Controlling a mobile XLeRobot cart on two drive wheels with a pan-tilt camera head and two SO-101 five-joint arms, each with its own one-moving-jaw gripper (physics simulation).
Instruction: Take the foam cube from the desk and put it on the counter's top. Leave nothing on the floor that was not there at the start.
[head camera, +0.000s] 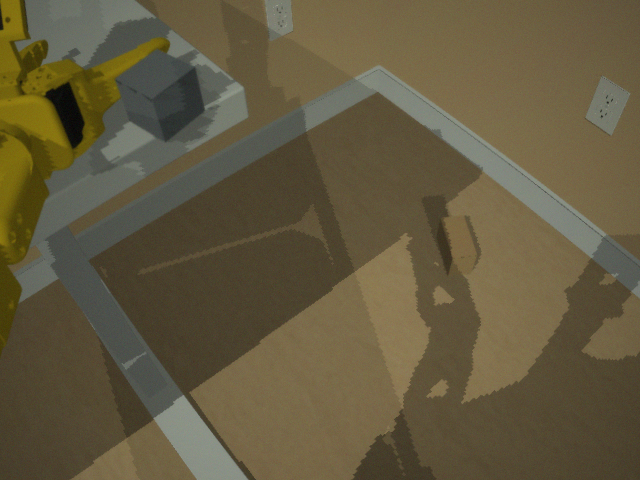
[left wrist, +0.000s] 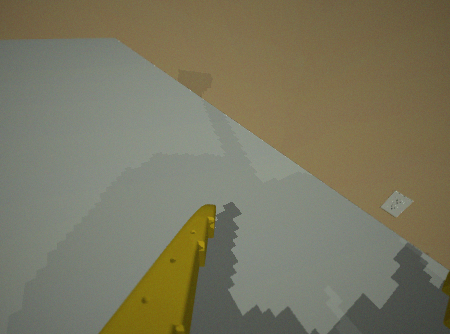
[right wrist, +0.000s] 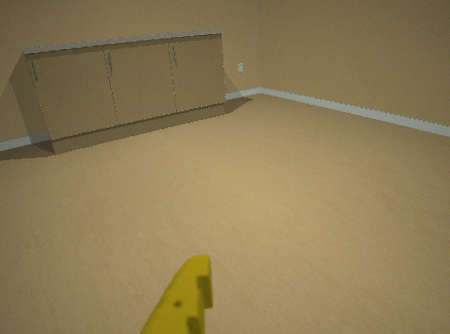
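The dark grey foam cube (head camera: 162, 93) sits on the pale desk (head camera: 62, 12) (left wrist: 75, 100) near its corner in the head camera; it does not show in the left wrist view. My left gripper (head camera: 100, 46) (left wrist: 330, 250) is open and empty over the desk. Its long jaw lies beside the cube, which appears outside the jaws; whether they touch is unclear. My right gripper (right wrist: 320, 280) is open above the floor, with one notched jaw in view. The counter (right wrist: 150, 38) stands against the far wall in the right wrist view, with a pale top and three doors.
A brown box (head camera: 461, 238) is on the floor beyond the desk in the head camera. A desk leg (head camera: 100, 294) runs down at the left. White baseboards (head camera: 454, 131) (right wrist: 350, 109) edge the walls. Wall outlets (head camera: 607, 105) (left wrist: 397, 203) (right wrist: 240, 67) show too.
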